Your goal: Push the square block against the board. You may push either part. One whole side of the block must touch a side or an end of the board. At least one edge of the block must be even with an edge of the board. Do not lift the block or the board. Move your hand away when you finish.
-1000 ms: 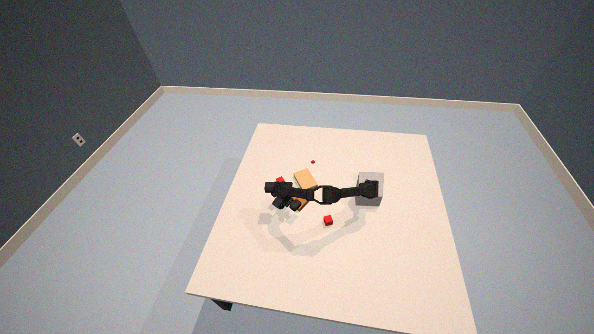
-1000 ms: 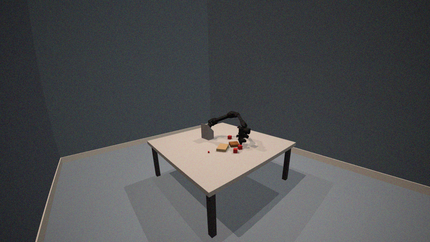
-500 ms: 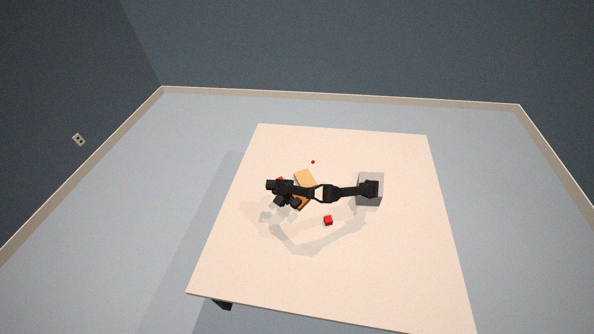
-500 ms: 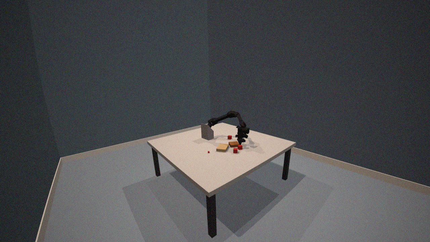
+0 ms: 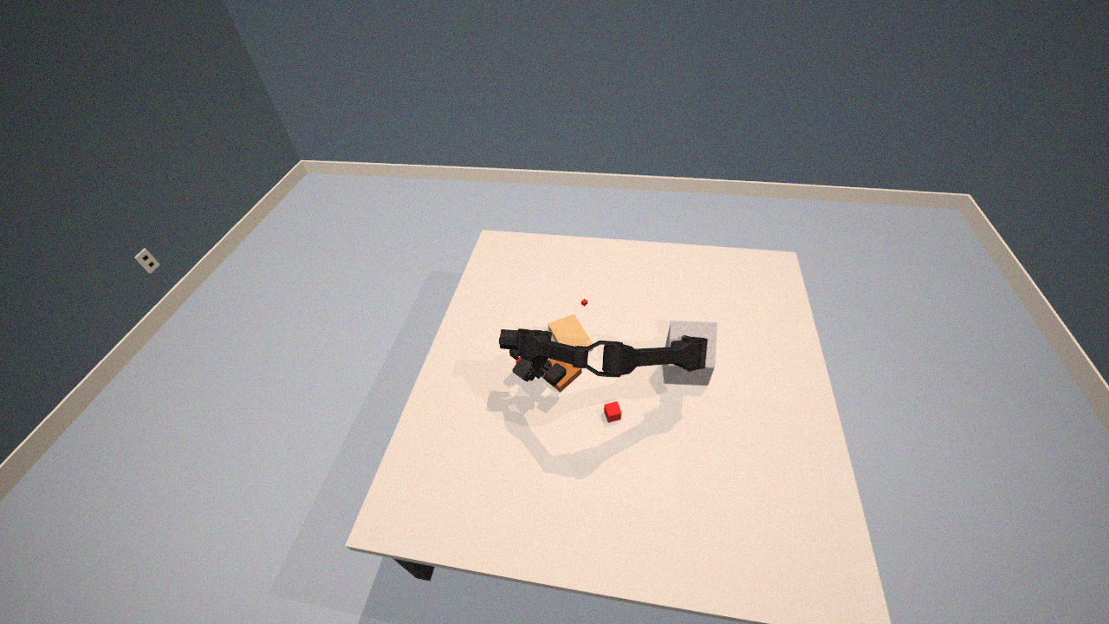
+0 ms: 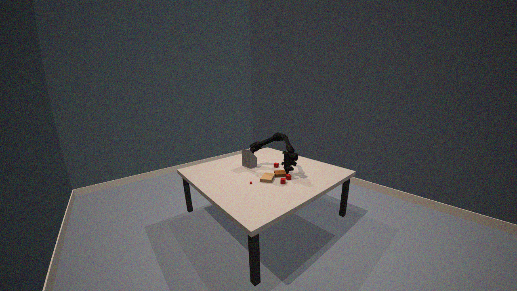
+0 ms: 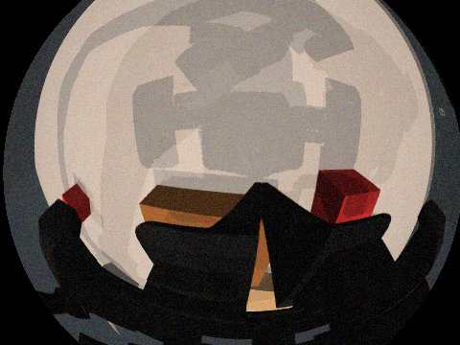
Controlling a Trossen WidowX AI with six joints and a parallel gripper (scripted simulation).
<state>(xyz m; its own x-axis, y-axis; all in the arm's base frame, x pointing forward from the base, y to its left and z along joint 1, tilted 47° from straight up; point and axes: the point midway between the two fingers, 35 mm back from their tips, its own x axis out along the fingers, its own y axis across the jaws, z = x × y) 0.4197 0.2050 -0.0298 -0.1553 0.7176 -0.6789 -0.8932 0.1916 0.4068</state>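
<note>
Right now my gripper tip is 60 mm past the orange-brown square block and 40 mm to the left of it. Round my gripper tip: tan board 180 mm to the right, 60 mm behind; then tiny red cube 360 mm to the right, 70 mm behind, 10 mm below.
</note>
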